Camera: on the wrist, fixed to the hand. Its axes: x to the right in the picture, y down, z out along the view.
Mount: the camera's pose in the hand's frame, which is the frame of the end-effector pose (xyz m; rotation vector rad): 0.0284 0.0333 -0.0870 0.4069 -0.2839 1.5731
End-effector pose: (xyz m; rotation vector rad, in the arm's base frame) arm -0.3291 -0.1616 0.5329 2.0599 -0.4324 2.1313
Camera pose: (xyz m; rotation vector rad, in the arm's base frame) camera -0.4234 -0.1693 0.5561 -1.0885 1.0679 -1.0992
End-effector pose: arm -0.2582 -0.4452 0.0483 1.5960 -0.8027 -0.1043
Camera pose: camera -0.2076 -0.3867 0.1075 0.8947 -2.1705 1.0232
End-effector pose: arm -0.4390 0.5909 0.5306 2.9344 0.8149 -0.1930
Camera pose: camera -0.3891 0.5873 0.6142 -2.5313 1.5352 0.5464
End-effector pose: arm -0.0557 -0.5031 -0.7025 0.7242 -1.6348 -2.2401
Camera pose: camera -0.0346 -0.5981 -0.6982 -0.7168 -1.7185 -0.8603
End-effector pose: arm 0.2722 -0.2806 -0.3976 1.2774 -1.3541 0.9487
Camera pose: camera 0.2540 -0.1973 -0.3505 -0.3160 2.1955 -1.9293
